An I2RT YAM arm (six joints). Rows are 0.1 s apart.
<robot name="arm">
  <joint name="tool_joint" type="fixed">
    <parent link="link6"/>
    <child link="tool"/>
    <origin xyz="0 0 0" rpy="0 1.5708 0"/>
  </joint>
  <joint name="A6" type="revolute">
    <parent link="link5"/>
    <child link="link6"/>
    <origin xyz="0.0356 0 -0.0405" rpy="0 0 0"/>
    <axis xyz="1 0 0"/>
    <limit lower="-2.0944" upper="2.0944"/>
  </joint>
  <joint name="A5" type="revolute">
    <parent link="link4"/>
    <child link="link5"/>
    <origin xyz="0.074 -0.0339 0.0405" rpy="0 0 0"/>
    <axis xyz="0 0 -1"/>
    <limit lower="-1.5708" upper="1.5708"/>
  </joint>
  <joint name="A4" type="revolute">
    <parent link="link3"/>
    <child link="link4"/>
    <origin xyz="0.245 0.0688 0.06" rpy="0 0 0"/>
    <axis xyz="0 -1 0"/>
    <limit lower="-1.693" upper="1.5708"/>
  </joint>
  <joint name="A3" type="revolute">
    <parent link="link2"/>
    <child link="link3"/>
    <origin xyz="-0.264 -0.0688 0" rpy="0 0 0"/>
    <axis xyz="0 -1 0"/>
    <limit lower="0" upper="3.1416"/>
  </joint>
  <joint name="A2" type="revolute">
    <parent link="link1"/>
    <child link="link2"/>
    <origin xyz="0.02 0.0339 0.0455" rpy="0 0 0"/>
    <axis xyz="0 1 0"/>
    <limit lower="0" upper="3.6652"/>
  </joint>
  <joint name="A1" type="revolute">
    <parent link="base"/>
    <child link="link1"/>
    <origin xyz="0 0 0.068" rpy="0 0 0"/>
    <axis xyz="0 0 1"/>
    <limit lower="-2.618" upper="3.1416"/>
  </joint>
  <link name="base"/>
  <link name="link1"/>
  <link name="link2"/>
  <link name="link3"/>
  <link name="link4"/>
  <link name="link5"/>
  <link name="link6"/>
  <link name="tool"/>
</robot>
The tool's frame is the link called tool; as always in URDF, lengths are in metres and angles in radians.
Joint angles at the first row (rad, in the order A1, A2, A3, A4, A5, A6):
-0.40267 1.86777 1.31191 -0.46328 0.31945 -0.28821
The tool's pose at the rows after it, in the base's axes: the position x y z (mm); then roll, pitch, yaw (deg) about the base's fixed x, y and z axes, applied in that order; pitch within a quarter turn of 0, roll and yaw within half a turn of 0:
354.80, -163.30, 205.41, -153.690, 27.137, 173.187
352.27, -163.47, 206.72, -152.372, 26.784, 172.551
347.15, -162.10, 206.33, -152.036, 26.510, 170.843
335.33, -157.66, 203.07, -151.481, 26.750, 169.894
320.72, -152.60, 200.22, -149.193, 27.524, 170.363
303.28, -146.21, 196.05, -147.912, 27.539, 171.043
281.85, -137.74, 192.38, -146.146, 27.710, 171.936
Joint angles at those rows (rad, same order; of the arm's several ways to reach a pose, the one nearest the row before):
-0.40302 1.83948 1.30938 -0.46592 0.31609 -0.26556
-0.40342 1.83148 1.30392 -0.47083 0.34553 -0.25908
-0.40340 1.81692 1.28568 -0.47940 0.36826 -0.23345
-0.40334 1.77537 1.21945 -0.45410 0.38571 -0.21861
-0.40345 1.71801 1.13140 -0.39840 0.41755 -0.22811
-0.40496 1.65408 1.03809 -0.35803 0.43179 -0.24262
-0.40497 1.57083 0.92964 -0.31561 0.45214 -0.25996

